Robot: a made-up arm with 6 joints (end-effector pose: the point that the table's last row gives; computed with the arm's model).
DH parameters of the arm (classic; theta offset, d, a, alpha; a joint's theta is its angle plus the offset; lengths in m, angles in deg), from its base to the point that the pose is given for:
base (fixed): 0 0.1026 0 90
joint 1: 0 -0.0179 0.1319 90
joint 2: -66.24 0 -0.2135 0
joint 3: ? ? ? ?
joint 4: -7.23 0 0.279 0
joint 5: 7.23 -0.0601 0.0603 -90
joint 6: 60.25 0 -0.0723 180
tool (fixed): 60.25 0.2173 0 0
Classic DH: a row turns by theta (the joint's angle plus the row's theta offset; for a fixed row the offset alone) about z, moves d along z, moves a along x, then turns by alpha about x.
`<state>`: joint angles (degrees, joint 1 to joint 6).
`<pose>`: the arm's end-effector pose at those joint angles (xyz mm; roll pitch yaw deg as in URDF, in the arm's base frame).
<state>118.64 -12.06 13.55 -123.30 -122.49 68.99</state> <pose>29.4 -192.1 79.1 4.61 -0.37 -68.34</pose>
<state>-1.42 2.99 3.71 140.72 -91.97 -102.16</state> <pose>-99.6 -266.3 0.2 49.54 -9.14 91.16</pose>
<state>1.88 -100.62 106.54 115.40 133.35 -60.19</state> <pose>-33.2 -51.0 -294.5 -116.25 -27.40 96.78</pose>
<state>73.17 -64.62 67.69 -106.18 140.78 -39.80</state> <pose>-329.3 -173.5 389.8 -24.68 -30.73 44.76</pose>
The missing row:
joint 3: 66.24 0.0408 -0.0967 90
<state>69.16 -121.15 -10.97 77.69 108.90 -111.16</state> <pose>647.2 91.5 347.0 -127.37 62.37 -129.18</pose>
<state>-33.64 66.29 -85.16 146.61 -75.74 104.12</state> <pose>-256.5 -39.9 -55.8 -102.87 -3.44 -70.95</pose>
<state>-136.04 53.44 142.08 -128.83 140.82 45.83</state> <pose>178.2 -85.0 -210.0 128.68 -25.27 75.00</pose>
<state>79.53 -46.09 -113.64 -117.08 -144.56 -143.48</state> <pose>-50.1 -72.0 419.3 162.23 9.56 -148.33</pose>
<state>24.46 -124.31 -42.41 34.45 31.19 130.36</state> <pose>51.1 221.1 -92.2 -89.31 -45.82 77.43</pose>
